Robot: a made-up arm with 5 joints.
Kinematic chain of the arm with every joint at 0, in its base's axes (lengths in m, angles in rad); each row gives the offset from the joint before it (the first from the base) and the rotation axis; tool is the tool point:
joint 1: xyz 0 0 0.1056 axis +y
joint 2: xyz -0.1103 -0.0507 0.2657 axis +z
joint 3: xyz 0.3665 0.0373 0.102 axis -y
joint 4: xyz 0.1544 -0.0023 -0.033 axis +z
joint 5: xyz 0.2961 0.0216 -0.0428 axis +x
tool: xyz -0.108 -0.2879 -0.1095
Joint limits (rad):
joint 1: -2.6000..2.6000
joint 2: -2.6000..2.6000
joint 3: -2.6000..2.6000
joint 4: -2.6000..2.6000
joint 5: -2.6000..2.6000
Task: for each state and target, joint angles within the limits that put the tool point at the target. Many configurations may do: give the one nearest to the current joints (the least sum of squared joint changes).
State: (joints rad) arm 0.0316 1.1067 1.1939 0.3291 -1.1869
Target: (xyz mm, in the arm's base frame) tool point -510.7 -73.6 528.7
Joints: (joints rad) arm -0.9067 0.6692 1.9165 0.1961 -1.2512
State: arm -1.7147 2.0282 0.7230 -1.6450 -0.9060
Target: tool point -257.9 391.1 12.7
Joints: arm -1.6869 1.9969 0.8785 -1.2850 -0.3607
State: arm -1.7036 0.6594 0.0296 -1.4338 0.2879
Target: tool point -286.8 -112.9 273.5
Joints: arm -1.9393 0.4638 -0.0381 -1.2917 -0.0766
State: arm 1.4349 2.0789 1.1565 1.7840 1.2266
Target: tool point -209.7 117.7 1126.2
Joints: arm 0.7742 2.6000 1.4715 1.7528 0.6837
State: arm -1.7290 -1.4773 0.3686 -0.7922 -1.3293
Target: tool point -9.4 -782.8 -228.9
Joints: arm -2.4423 -1.3901 -0.3779 0.0334 -0.6996
